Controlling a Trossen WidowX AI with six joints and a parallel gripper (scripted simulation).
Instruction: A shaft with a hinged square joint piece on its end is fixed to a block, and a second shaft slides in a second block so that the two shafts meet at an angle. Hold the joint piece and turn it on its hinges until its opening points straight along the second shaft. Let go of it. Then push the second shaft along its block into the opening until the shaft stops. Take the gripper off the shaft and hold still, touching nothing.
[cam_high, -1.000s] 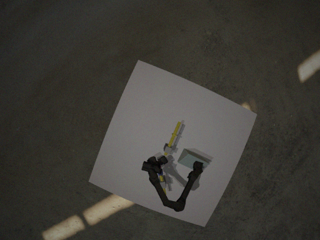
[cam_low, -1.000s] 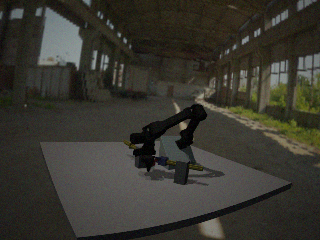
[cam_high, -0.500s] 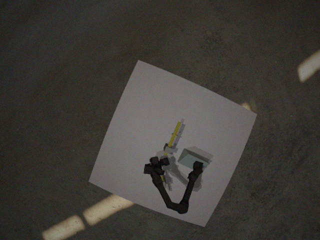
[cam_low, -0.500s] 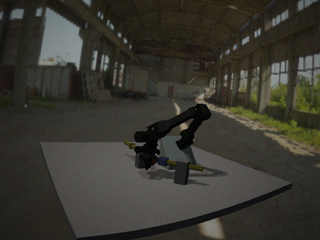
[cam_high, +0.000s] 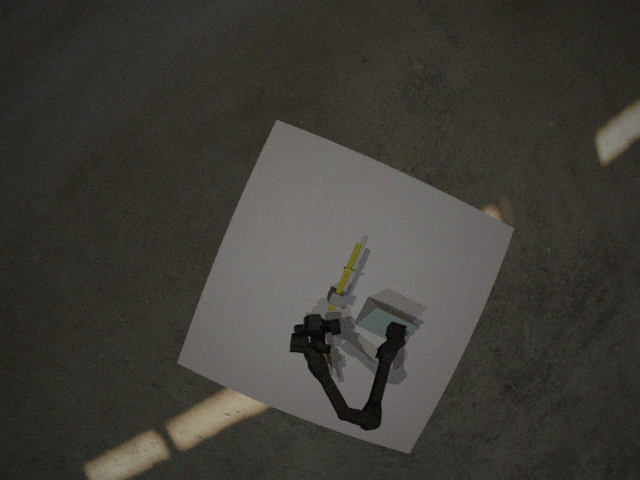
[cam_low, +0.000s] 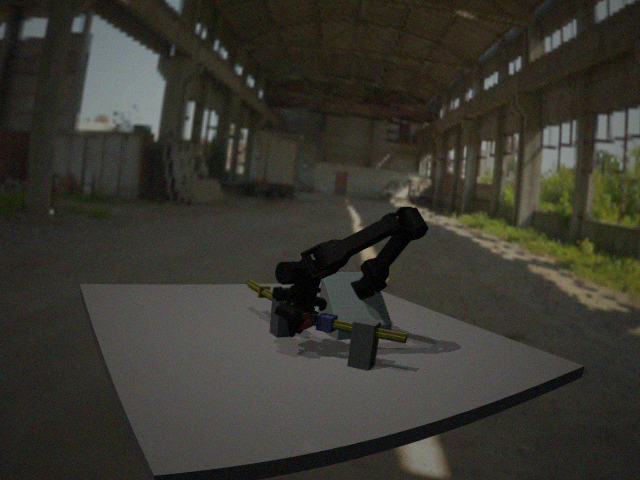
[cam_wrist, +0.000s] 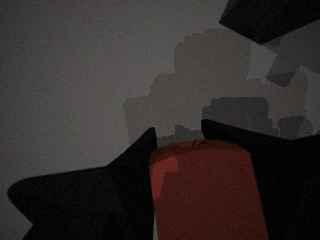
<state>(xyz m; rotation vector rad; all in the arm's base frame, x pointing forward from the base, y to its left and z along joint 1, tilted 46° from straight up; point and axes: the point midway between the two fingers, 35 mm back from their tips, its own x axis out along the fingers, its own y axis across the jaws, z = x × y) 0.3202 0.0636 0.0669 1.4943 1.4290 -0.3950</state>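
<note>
Now: the red joint piece 1 cm behind my gripper tip, 2 cm to the left of it and 4 cm above it.
</note>
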